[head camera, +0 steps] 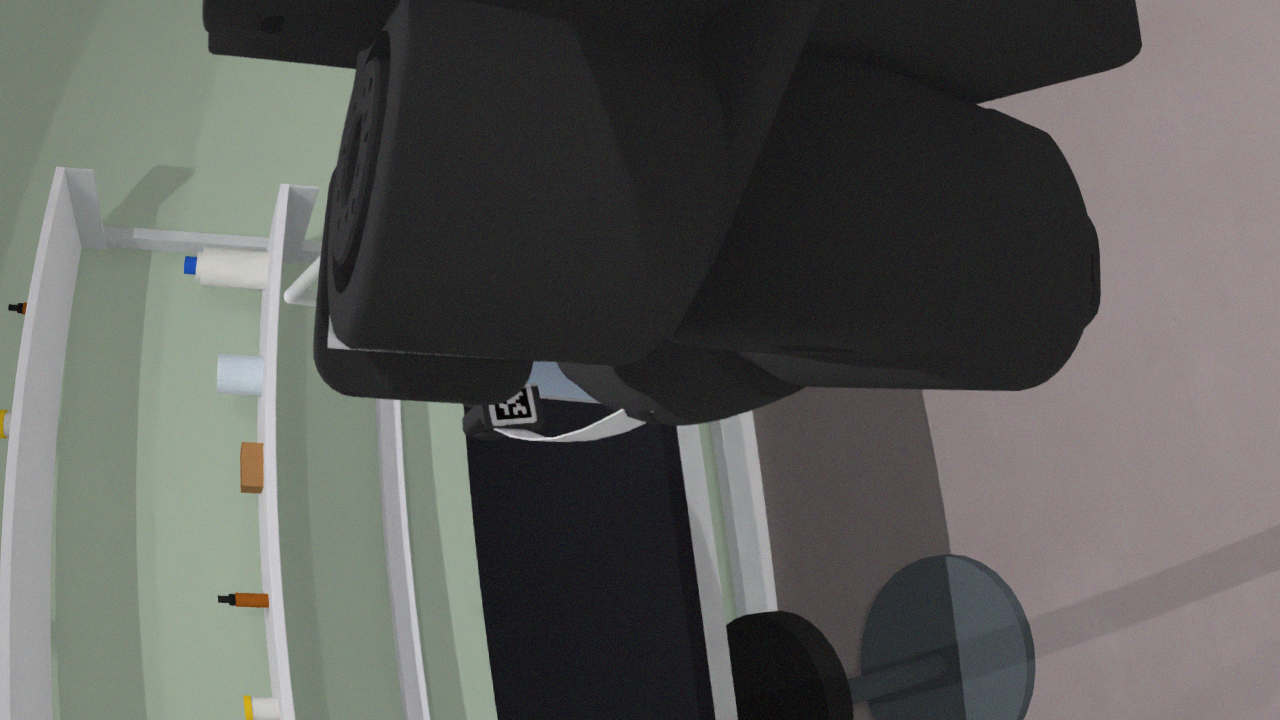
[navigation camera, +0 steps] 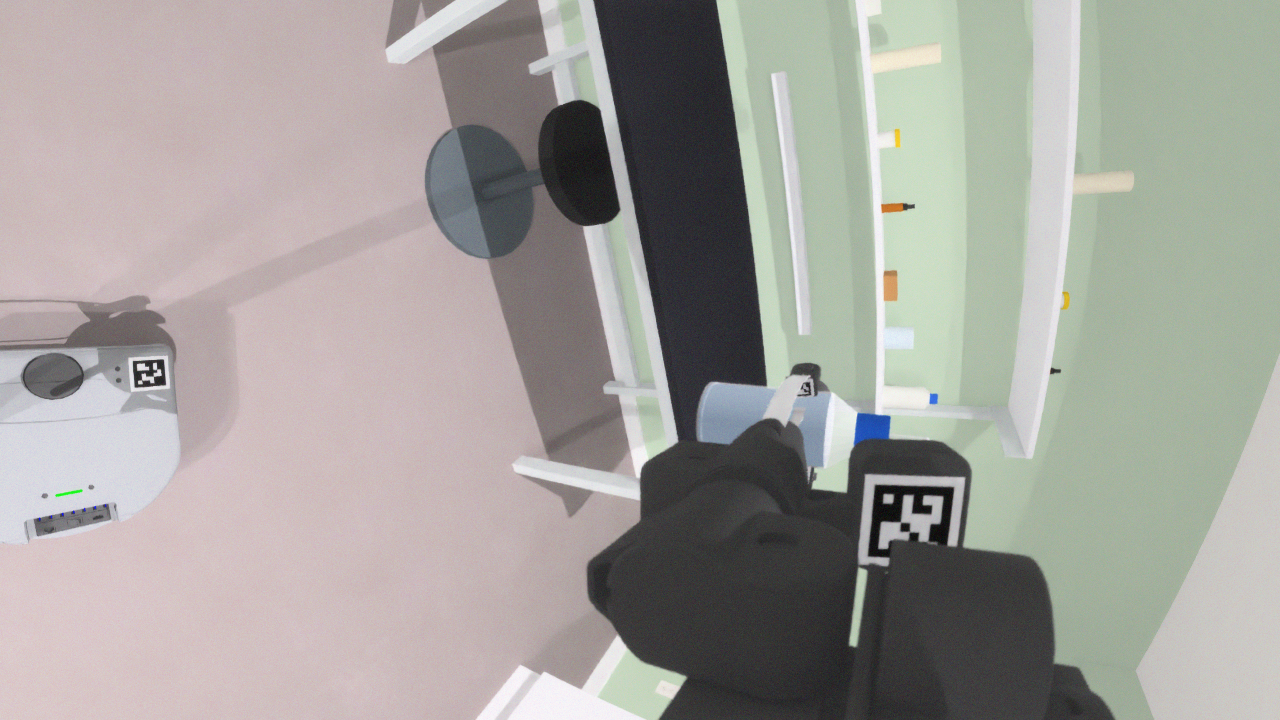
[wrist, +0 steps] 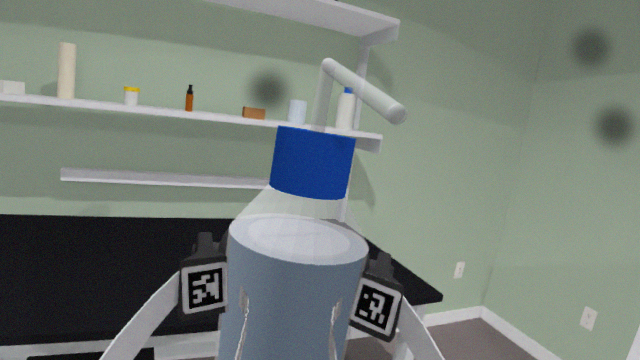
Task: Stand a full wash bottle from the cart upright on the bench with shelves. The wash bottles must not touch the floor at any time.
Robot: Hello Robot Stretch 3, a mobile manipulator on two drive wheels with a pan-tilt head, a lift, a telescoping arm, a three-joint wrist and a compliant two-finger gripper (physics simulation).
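Frame: origin at the robot's base, x ahead, y left, z up, level; centimetres.
Seen in the pictures: robot's base at its link origin: (navigation camera: 56, 374).
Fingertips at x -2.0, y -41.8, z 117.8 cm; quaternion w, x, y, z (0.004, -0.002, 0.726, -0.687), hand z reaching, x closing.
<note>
Offsets run from my fingertips to a thing's top centre. "*": to the spot under its first point. Level surfaces: height alone.
A wash bottle @(* dy +6.5, dx +1.4, dz -4.7 cm) (navigation camera: 733, 411) (wrist: 300, 240) with a blue cap, a bent spout and blue-grey liquid stands upright in my grip. A patch of the bottle @(* dy +5.6, dx +2.4, dz -1.6 cm) (head camera: 559, 383) shows in the head view, largely hidden by the arm and wrist. My gripper (navigation camera: 808, 429) (wrist: 294, 250) is shut on its body, one fingertip on each side. The bench with shelves has a black top @(dz -41.6 cm) (head camera: 581, 555) (navigation camera: 689, 179) (wrist: 75, 280). The bottle appears to be held above the bench's end part; its bottom is outside the wrist view, and the exact gap cannot be told. The cart cannot be made out.
A lower shelf @(* dy -97.0, dx +24.4, dz +2.9 cm) (head camera: 273, 501) (navigation camera: 877, 241) (wrist: 215, 116) above the bench holds small bottles, a brown box @(dy -112.4, dx +21.3, dz +8.1 cm) (head camera: 251, 467) (navigation camera: 889, 285) (wrist: 254, 112) and a white bottle @(dy -129.0, dx -15.2, dz +21.9 cm) (head camera: 230, 268) (navigation camera: 905, 397) (wrist: 345, 111). A black stool seat (head camera: 783, 671) (navigation camera: 577, 161) is at the bench's front.
</note>
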